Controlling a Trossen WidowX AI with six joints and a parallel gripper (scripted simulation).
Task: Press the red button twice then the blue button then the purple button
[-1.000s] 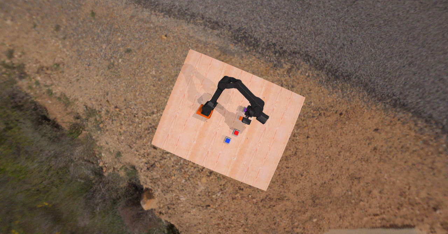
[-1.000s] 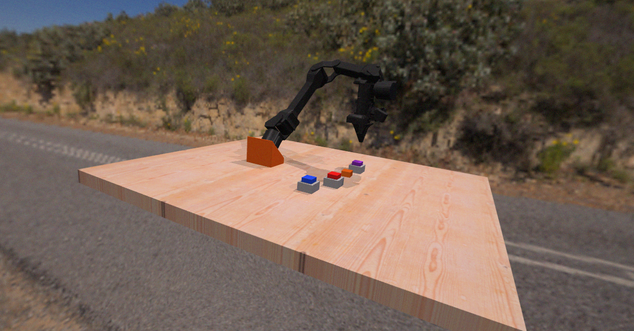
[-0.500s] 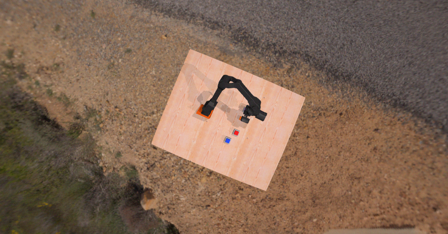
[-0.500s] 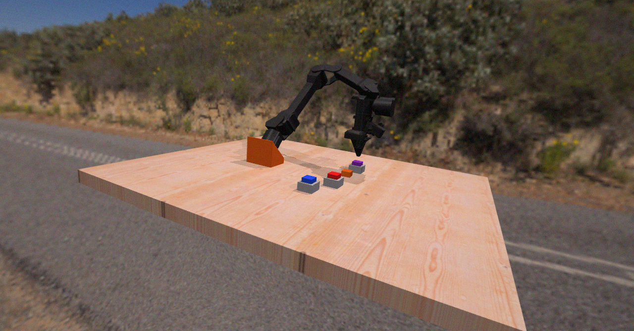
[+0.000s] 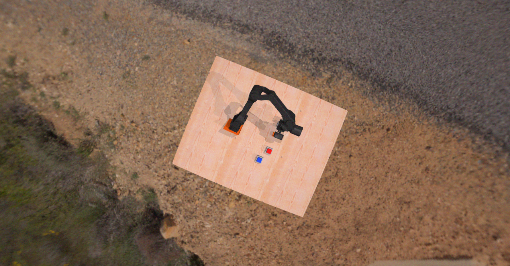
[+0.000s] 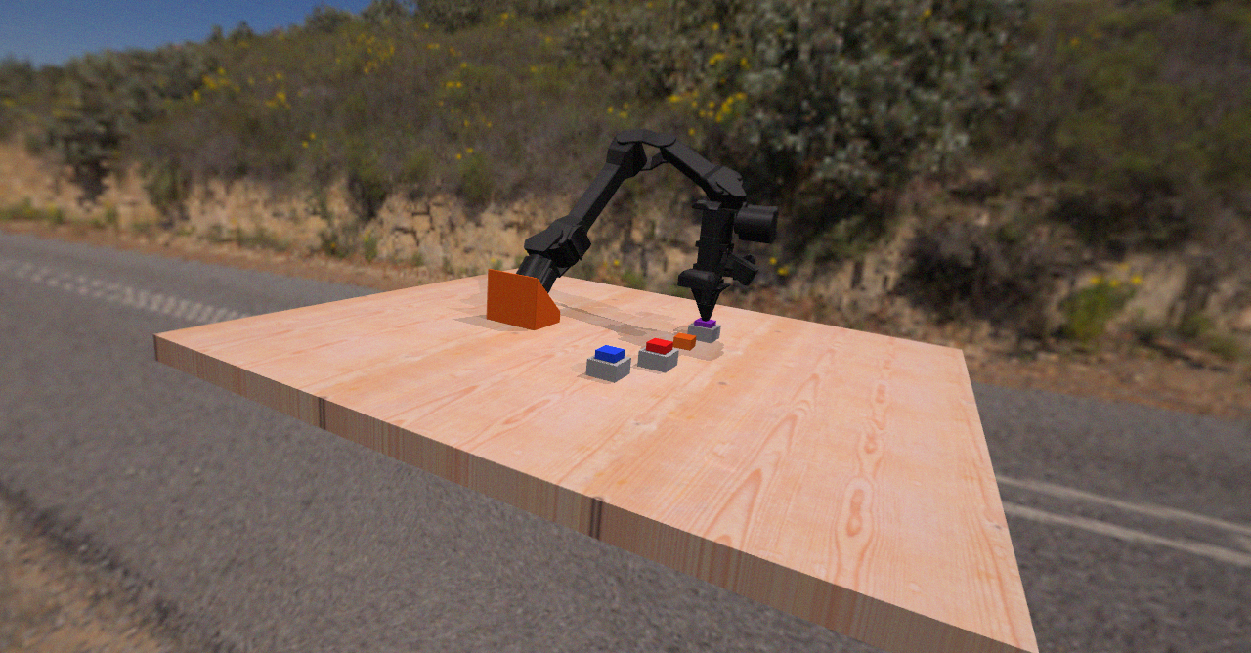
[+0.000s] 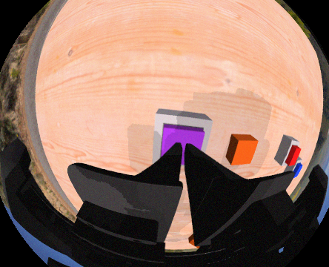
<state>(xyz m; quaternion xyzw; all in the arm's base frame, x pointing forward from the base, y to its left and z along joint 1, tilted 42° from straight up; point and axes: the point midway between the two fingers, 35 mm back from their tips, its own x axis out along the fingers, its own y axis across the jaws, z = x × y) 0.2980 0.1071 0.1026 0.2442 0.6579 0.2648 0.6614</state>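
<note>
My gripper tip is 1 cm above the purple button. From my gripper tip the other things lie so: red button (20 cm to the right); then blue button (4 cm behind, 29 cm to the right); then small orange block (1 cm behind, 8 cm to the right, 2 cm below).
</note>
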